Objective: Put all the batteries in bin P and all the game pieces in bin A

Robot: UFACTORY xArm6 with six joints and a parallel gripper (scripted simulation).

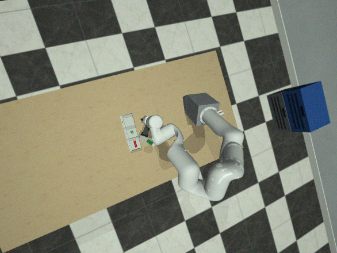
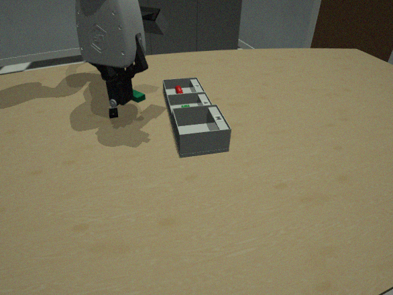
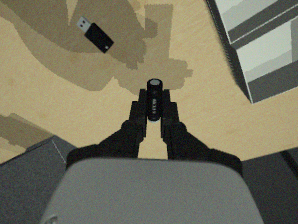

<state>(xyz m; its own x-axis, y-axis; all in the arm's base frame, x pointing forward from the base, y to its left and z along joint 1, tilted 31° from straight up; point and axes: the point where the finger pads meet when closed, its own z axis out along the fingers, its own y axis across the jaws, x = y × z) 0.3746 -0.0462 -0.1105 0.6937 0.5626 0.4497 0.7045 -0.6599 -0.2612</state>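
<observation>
Now: hand 13 cm short of the red battery, 10 cm to the right of it and 7 cm above it. From my hand the other things lie so: black battery (2 cm below); black USB stick (8 cm to the left, 8 cm below, 2 cm behind); green die (12 cm ahead, 7 cm below, 2 cm to the left).
</observation>
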